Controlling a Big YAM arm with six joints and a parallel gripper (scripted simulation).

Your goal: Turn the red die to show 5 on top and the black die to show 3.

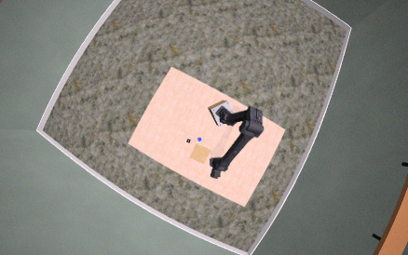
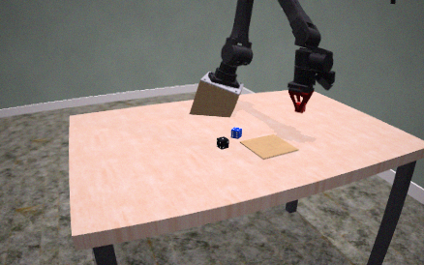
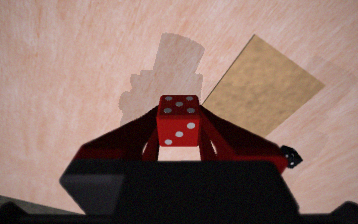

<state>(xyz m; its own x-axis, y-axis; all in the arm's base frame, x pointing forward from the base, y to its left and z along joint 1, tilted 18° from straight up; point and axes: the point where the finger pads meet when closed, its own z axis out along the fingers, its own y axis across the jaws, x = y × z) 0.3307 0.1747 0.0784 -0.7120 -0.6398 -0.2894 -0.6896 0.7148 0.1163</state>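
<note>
Now: the tan mat 50 mm ahead of my hand, 120 mm to the right of it and 110 mm below it. From my hand the other things lie so: red die: right at my hand; then black die: 20 mm ahead, 270 mm to the right, 90 mm below; then blue die: 50 mm behind, 210 mm to the right, 90 mm below.
</note>
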